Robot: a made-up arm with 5 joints.
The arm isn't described. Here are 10 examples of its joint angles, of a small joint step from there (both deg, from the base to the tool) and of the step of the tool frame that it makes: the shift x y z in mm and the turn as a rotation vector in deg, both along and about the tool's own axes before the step.
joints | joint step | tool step
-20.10 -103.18 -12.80 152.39 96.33 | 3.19 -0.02 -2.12 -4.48 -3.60 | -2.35 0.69 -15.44 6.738 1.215 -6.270
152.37 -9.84 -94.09 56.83 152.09 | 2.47 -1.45 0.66 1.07 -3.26 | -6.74 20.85 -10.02 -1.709 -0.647 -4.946
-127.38 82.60 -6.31 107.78 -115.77 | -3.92 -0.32 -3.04 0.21 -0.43 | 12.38 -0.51 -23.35 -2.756 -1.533 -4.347
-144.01 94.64 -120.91 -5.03 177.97 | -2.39 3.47 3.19 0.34 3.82 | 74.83 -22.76 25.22 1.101 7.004 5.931
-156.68 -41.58 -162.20 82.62 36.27 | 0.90 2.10 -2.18 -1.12 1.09 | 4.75 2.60 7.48 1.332 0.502 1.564
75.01 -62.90 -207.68 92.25 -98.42 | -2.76 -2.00 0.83 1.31 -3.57 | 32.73 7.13 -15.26 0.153 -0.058 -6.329
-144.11 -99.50 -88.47 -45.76 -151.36 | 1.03 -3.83 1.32 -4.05 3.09 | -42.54 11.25 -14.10 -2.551 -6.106 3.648
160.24 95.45 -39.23 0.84 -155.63 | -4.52 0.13 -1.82 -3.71 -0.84 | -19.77 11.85 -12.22 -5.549 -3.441 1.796
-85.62 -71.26 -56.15 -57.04 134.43 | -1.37 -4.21 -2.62 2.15 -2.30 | -41.49 -37.13 4.88 3.296 -3.327 -3.659
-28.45 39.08 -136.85 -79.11 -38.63 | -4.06 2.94 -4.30 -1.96 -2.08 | -19.24 28.34 -7.98 -2.199 2.489 -6.139
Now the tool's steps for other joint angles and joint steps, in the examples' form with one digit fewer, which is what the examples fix.
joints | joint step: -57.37 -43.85 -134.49 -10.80 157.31 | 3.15 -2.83 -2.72 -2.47 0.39
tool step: -52.1 -45.8 -23.9 3.73 -7.13 3.46
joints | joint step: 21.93 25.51 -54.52 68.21 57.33 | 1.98 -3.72 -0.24 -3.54 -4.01
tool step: -12.5 -8.9 -38.9 5.52 5.21 -5.62
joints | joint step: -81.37 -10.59 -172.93 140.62 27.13 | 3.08 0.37 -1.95 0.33 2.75
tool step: -6.1 0.7 -5.7 2.46 0.09 0.52
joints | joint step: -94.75 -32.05 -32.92 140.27 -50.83 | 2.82 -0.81 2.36 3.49 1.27
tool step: 5.4 -6.4 17.1 2.11 -5.34 0.67
